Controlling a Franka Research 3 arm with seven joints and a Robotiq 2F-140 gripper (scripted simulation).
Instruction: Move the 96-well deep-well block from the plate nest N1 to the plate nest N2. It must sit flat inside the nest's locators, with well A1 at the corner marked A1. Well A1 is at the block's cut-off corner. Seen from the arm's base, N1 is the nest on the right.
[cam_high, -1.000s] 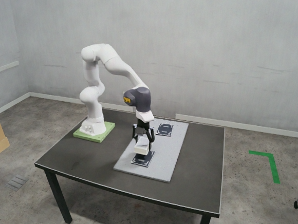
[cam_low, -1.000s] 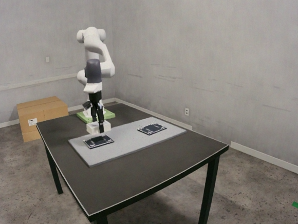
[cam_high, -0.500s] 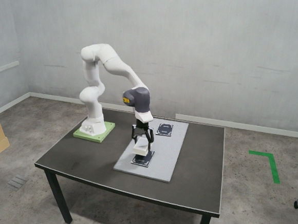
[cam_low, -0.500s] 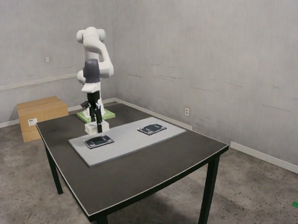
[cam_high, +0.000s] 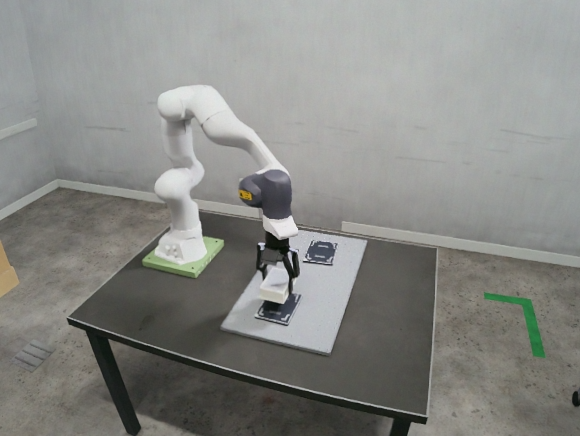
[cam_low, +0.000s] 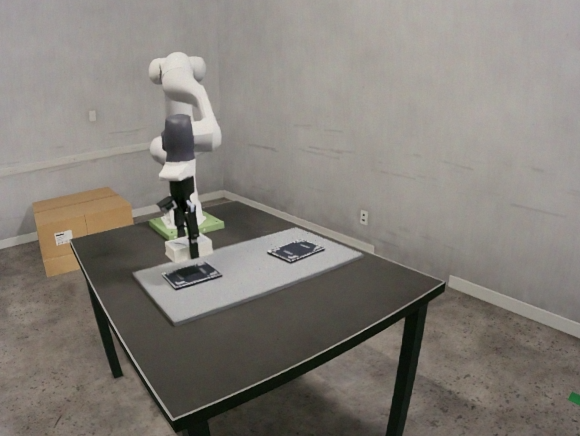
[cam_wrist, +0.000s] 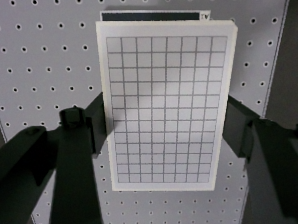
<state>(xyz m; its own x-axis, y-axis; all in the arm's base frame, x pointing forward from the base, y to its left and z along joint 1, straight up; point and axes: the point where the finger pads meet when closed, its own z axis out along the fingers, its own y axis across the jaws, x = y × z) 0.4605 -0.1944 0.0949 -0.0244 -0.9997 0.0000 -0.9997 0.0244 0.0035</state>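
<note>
The plate nest N2 lies 60 mm ahead of my hand, 380 mm to the left of it and 100 mm below it. The rest, counted from my hand: plate nest N1 (100 mm below); then white 96-well deep-well block (10 mm below).
</note>
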